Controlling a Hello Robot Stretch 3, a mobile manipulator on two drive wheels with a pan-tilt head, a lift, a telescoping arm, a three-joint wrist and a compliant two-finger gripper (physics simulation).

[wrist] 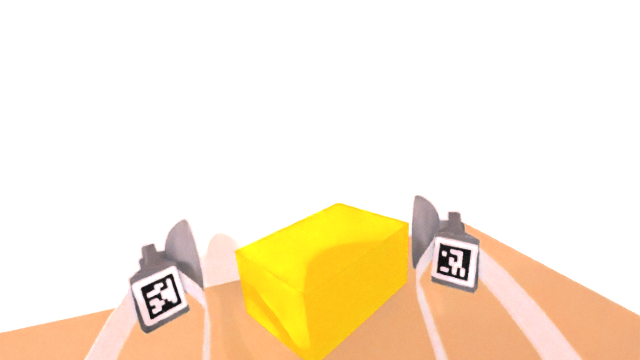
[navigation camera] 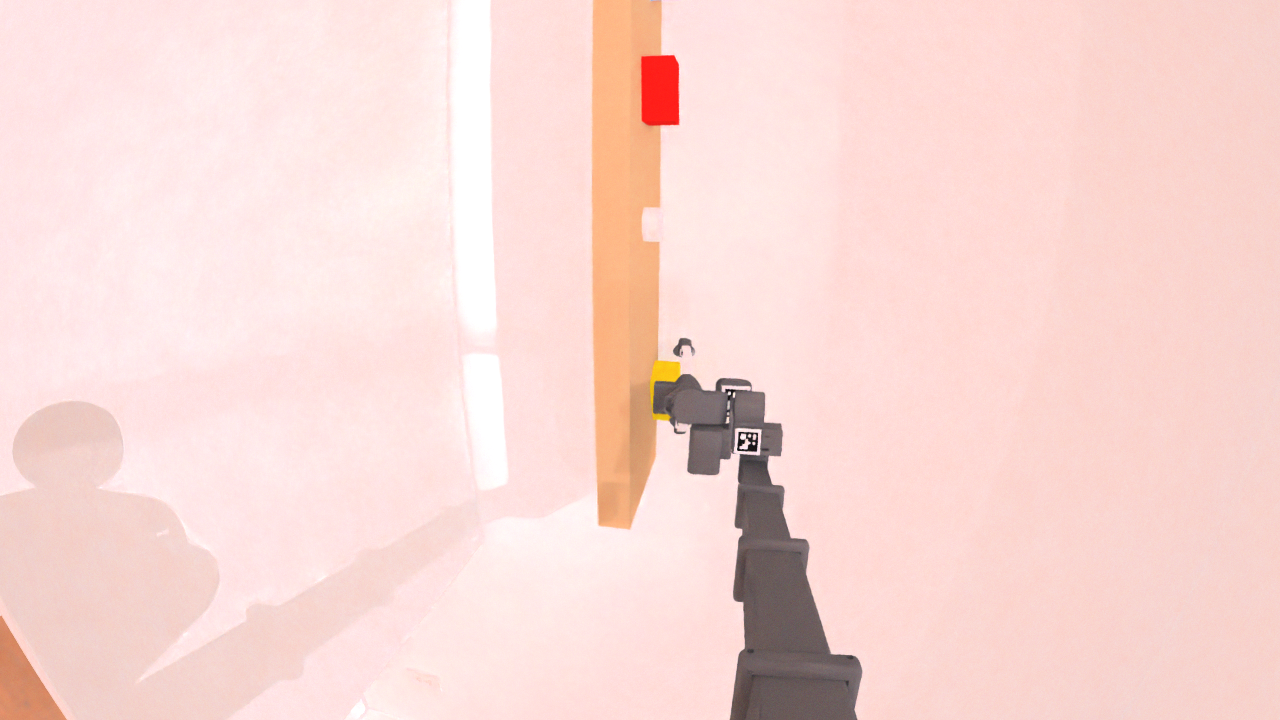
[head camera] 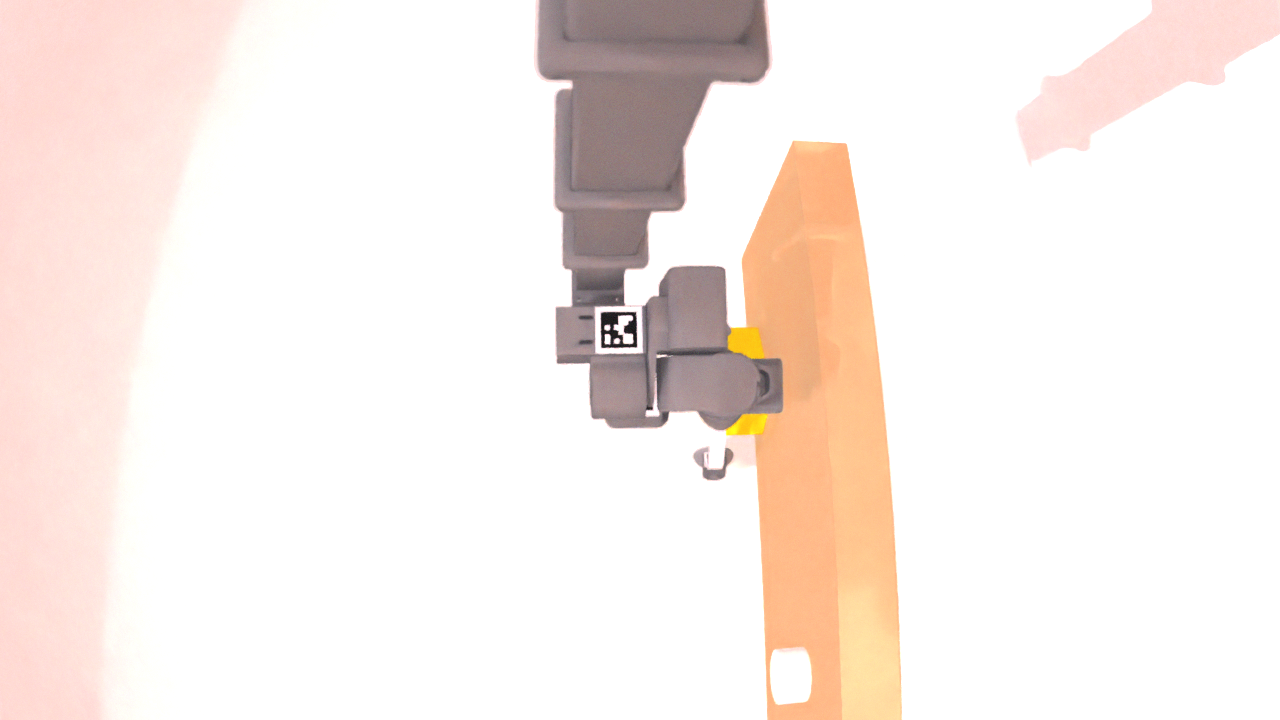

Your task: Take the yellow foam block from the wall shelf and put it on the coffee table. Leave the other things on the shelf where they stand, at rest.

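Frame: origin at the robot's base, x ahead, y left, z up, level; metres.
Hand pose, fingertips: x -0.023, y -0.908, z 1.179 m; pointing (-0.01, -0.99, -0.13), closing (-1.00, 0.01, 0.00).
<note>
Each offset is from my fingertips to the top centre of the thing. "pt": to the spot under its first point.
The yellow foam block @(dx -0.012, dy -0.003, dz -0.006 m) (head camera: 746, 424) (navigation camera: 665, 368) (wrist: 320, 260) is on the wall shelf (head camera: 805, 537) (navigation camera: 613, 268) (wrist: 560, 300), near one end, and partly hidden by the wrist in the head and navigation views. My gripper (navigation camera: 681, 387) (wrist: 305, 233) is open, with its fingers wide on either side of the block. In the wrist view there is a gap between the left fingertip and the block, and the right fingertip is close beside the block's right corner. The block is turned at an angle, and its lowest corner reaches the frame's bottom edge. The coffee table cannot be made out for certain.
A white cylinder @(dx +0.248, dy +0.168, dz -0.027 m) (head camera: 791, 676) (navigation camera: 651, 224) and a red block @(dx +0.436, dy +0.214, dz -0.006 m) (navigation camera: 660, 89) stand further along the shelf. A brown wooden corner @(pt dx -0.634, dy +0.515, dz -1.179 m) (navigation camera: 19, 685) shows at the navigation view's lower left. The wall runs behind the shelf. My extended arm (head camera: 631, 134) (navigation camera: 783, 600) reaches alongside.
</note>
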